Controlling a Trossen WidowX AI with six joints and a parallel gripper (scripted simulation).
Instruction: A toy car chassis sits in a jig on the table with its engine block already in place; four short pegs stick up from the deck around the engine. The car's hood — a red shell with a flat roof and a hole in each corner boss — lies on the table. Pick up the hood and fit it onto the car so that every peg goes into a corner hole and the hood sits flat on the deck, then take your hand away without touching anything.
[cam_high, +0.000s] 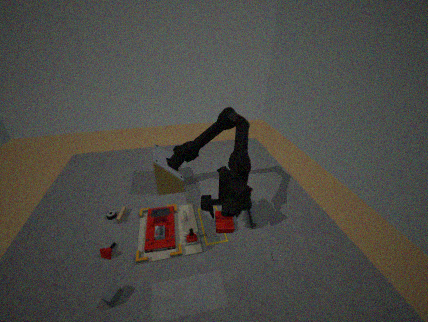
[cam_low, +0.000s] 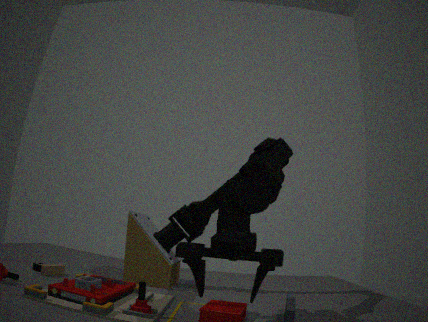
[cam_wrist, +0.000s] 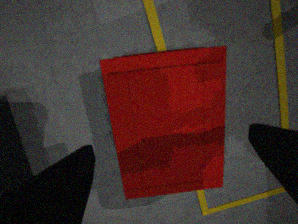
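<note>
The red hood lies 2 cm below my gripper tip. From my gripper tip the other things lie so: tan block: 17 cm behind, 40 cm to the right, 2 cm below; wheel: 19 cm behind, 44 cm to the right, 3 cm below.
</note>
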